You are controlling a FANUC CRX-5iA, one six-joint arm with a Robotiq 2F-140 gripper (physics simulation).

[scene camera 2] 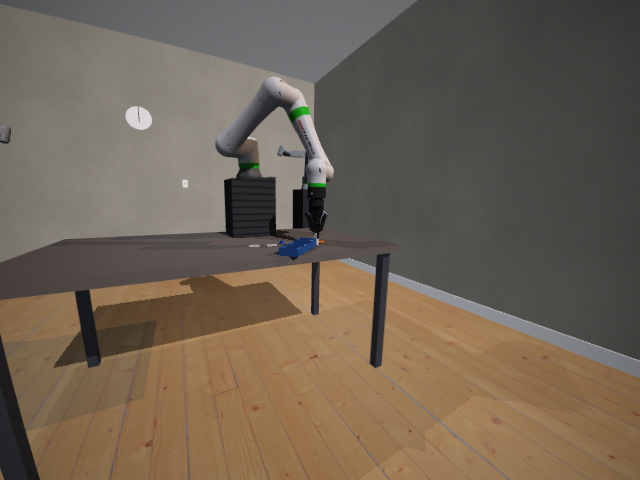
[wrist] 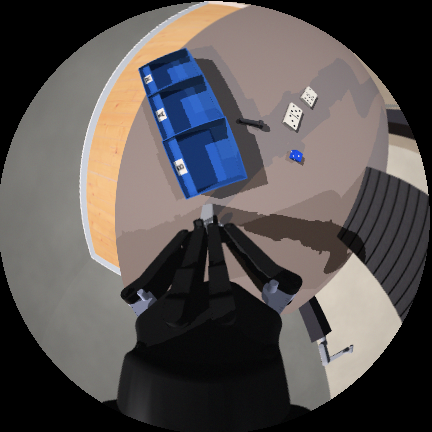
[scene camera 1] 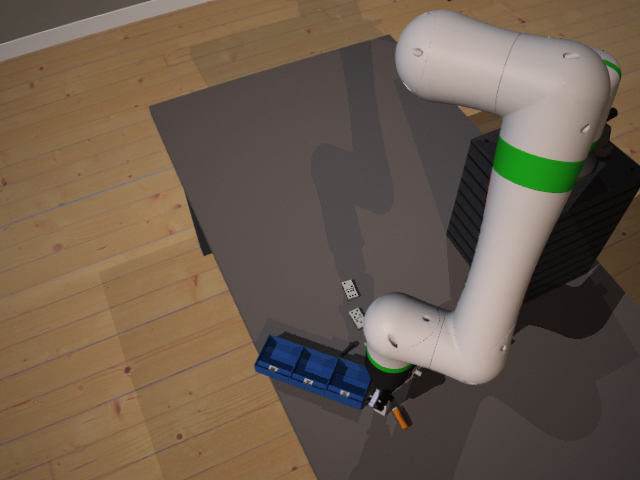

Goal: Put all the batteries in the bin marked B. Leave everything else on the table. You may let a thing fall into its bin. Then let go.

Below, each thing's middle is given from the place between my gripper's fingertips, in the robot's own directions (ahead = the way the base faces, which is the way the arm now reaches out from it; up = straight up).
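Blue three-compartment bin tray (scene camera 1: 343,381): 80 mm ahead of my hand, 150 mm to the right, 20 mm above.
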